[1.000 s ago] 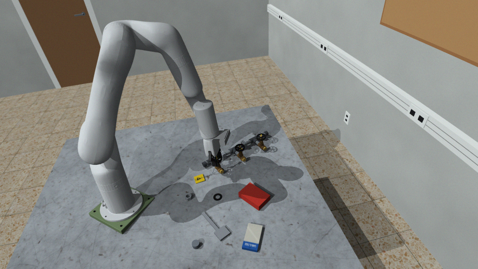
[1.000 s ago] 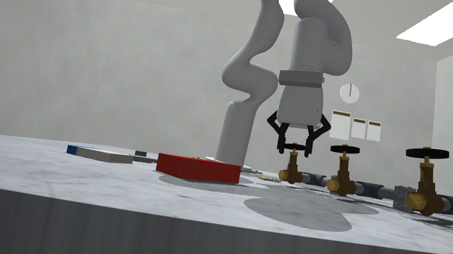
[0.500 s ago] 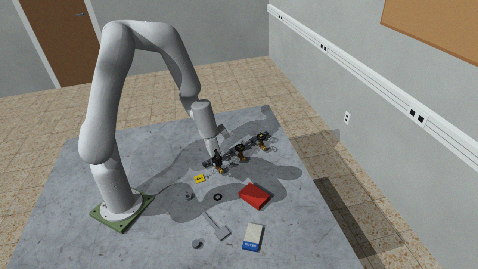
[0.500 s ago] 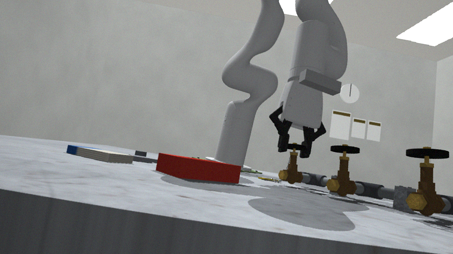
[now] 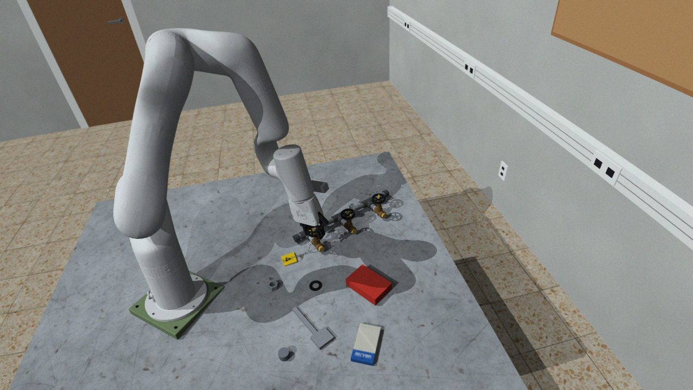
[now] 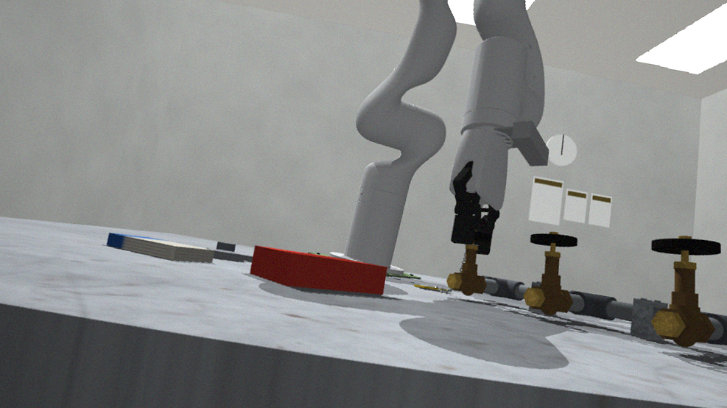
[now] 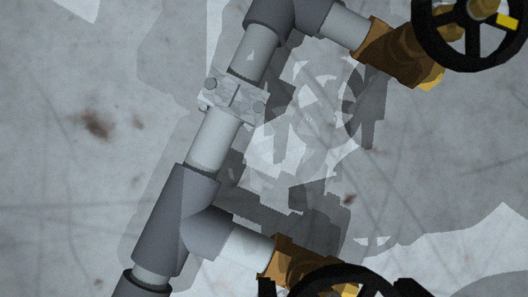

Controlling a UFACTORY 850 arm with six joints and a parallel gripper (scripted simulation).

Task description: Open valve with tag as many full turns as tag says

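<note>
The yellow tag is 90 mm below my hand, 90 mm behind it and 20 mm to the right of it. Also, from my hand: black washer 160 mm to the right, 90 mm below, 30 mm behind; red block 210 mm to the right, 130 mm ahead, 70 mm below; grey nut 170 mm behind, 120 mm to the right, 80 mm below.
</note>
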